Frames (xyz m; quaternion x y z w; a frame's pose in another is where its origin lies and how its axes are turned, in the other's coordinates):
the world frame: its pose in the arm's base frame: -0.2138 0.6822 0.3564 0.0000 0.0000 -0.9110 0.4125
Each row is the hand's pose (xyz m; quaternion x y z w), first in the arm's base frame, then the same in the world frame.
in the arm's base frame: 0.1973 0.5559 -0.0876 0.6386 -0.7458 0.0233 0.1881
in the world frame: -0.1763 0.3923 -0.4440 0.9428 0.2741 0.1810 0.0564
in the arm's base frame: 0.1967 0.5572 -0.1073 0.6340 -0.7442 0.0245 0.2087
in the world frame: -0.1769 0.3910 -0.4637 0.9395 0.2706 0.2002 0.0638
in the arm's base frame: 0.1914 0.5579 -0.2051 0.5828 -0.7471 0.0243 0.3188
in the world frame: -0.1739 0.3865 -0.5615 0.9210 0.2227 0.3004 0.1094
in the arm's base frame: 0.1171 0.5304 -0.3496 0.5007 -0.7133 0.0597 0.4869
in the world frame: -0.1042 0.3488 -0.7060 0.8563 0.1619 0.4681 0.1464
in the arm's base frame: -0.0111 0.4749 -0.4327 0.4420 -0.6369 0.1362 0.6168
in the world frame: 0.0221 0.2891 -0.7891 0.7625 0.1399 0.6181 0.1303
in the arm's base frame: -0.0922 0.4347 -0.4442 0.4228 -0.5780 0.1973 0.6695
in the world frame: 0.1058 0.2547 -0.8006 0.7009 0.1467 0.6913 0.0964
